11 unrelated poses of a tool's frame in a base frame.
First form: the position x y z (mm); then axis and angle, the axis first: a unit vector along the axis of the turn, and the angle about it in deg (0 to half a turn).
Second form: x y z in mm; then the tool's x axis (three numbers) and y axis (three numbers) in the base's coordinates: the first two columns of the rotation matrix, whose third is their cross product. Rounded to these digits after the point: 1 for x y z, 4 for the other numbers.
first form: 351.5 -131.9 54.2 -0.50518 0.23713 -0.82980 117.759
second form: 351.5 -131.9 54.2 -0.0917 -0.9099 0.4046 0.5587 -0.3833 -0.7355
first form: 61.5 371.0 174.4 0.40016 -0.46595 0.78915 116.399
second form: 61.5 371.0 174.4 -0.2133 0.4375 0.8736 -0.9762 -0.1310 -0.1728
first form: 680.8 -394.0 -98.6 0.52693 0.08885 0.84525 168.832
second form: 680.8 -394.0 -98.6 -0.4310 0.2565 0.8651 -0.0710 -0.9654 0.2508
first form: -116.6 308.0 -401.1 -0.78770 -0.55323 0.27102 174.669
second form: -116.6 308.0 -401.1 0.2426 0.8949 -0.3746 0.8445 -0.3849 -0.3724
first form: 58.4 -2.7 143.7 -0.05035 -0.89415 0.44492 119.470
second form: 58.4 -2.7 143.7 -0.4882 0.4545 0.7450 -0.3202 0.7009 -0.6374
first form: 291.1 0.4 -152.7 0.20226 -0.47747 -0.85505 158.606
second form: 291.1 0.4 -152.7 -0.8521 -0.4984 -0.1598 0.1254 -0.4908 0.8622
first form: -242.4 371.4 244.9 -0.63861 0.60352 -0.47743 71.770
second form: -242.4 371.4 244.9 0.5931 -0.7183 -0.3637 0.1886 0.5631 -0.8046
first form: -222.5 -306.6 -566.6 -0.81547 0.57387 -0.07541 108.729
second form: -222.5 -306.6 -566.6 0.5574 -0.6897 -0.4622 -0.5468 0.1140 -0.8295
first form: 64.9 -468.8 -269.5 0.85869 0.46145 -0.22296 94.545
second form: 64.9 -468.8 -269.5 0.7165 0.2054 -0.6666 0.6499 0.1506 0.7450
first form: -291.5 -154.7 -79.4 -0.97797 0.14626 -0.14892 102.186
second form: -291.5 -154.7 -79.4 0.9472 -0.3188 0.0334 -0.0277 -0.1852 -0.9823
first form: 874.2 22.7 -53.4 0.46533 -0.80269 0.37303 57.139
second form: 874.2 22.7 -53.4 0.6416 0.1425 0.7536 -0.4842 0.8373 0.2539
